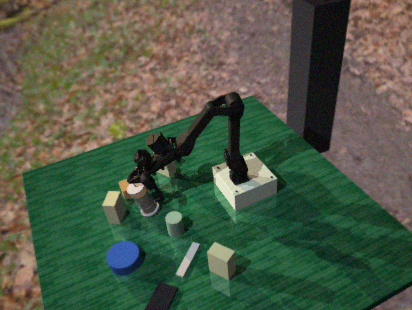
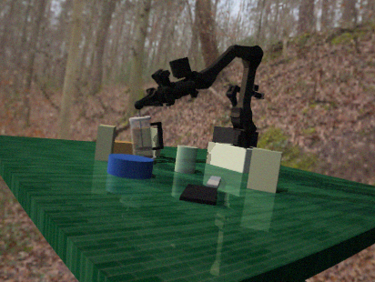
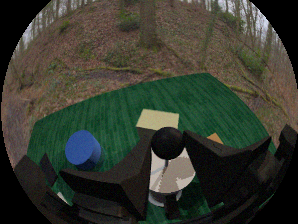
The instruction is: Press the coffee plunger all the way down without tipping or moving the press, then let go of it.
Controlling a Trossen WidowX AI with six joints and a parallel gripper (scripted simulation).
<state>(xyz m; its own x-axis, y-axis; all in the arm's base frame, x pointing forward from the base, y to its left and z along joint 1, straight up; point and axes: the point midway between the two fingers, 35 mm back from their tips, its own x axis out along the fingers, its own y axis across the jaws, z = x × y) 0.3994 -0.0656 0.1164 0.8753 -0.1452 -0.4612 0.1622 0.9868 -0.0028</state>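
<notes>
Now: gripper tip 40 mm past the coffee press, 10 mm to the right of it and 90 mm above it. The rest, counted from my gripper tip: pale green cylinder (120 mm behind, 160 mm to the left, 150 mm below); blue disc (100 mm ahead, 220 mm to the left, 170 mm below); grey bar (120 mm behind, 300 mm to the left, 190 mm below).
</notes>
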